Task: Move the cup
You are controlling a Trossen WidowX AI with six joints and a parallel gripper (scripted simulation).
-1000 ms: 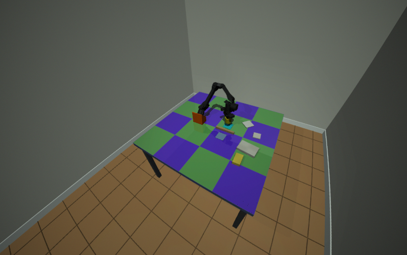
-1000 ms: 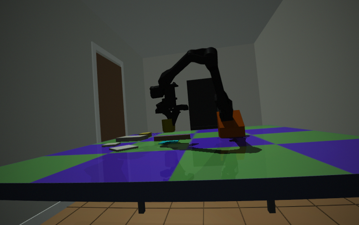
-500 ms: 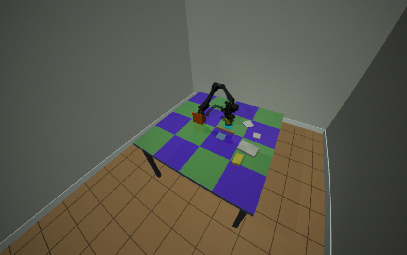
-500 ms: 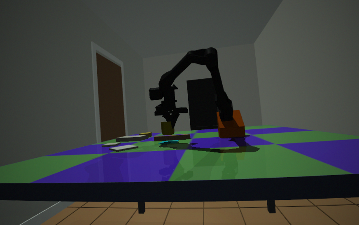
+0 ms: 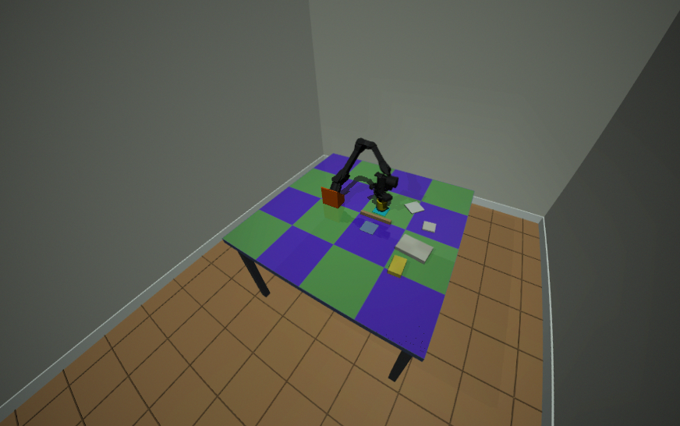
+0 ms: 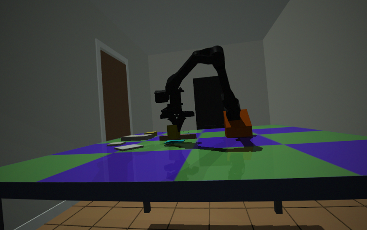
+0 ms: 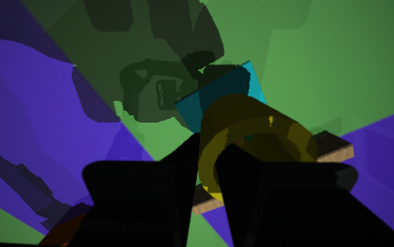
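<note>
Now: gripper tip 20 mm short of the cyan pad, 20 mm to the left of it and 60 mm above it. From my gripper tip the other things lie so: wooden bar (20 mm ahead, 110 mm to the right, 50 mm below); then olive-yellow cup (20 mm ahead, 20 mm to the right).
</note>
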